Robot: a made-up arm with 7 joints. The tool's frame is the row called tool.
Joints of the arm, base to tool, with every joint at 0 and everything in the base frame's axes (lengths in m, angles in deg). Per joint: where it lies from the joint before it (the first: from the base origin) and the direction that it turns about. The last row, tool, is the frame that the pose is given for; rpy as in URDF.
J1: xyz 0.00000 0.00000 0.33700 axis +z
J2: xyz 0.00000 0.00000 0.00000 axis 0 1 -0.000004
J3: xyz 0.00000 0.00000 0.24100 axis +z
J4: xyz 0.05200 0.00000 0.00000 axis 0 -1 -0.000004
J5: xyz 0.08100 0.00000 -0.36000 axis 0 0.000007 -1
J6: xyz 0.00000 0.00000 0.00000 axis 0 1 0.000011
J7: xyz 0.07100 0.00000 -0.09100 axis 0 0.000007 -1
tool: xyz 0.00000 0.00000 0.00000 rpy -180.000 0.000 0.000
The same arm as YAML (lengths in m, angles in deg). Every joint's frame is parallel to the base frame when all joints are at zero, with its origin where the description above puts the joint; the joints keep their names.
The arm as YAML. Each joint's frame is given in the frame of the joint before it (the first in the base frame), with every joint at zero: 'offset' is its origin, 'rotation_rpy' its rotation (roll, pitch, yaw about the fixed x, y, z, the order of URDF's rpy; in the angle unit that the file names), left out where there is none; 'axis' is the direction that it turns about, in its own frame. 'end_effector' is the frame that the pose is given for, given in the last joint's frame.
length_unit: m
angle_unit: deg
chain:
  - id: J1
    offset: [0.0, 0.0, 0.337]
    axis: [0.0, 0.0, 1.0]
  - id: J2
    offset: [0.0, 0.0, 0.0]
    axis: [0.0, 1.0, 0.0]
  - id: J3
    offset: [0.0, 0.0, 0.241]
    axis: [0.0, 0.0, 1.0]
  - id: J4
    offset: [0.052, 0.0, 0.0]
    axis: [0.0, -1.0, 0.0]
  - id: J5
    offset: [0.081, 0.0, -0.36]
    axis: [0.0, 0.0, -1.0]
  - id: J6
    offset: [0.0, 0.0, 0.0]
    axis: [0.0, 1.0, 0.0]
  - id: J7
    offset: [0.071, 0.0, -0.091]
    axis: [0.0, 0.0, -1.0]
end_effector:
  offset: [0.0, 0.0, 0.0]
  rotation_rpy: [180.0, 0.0, 0.0]

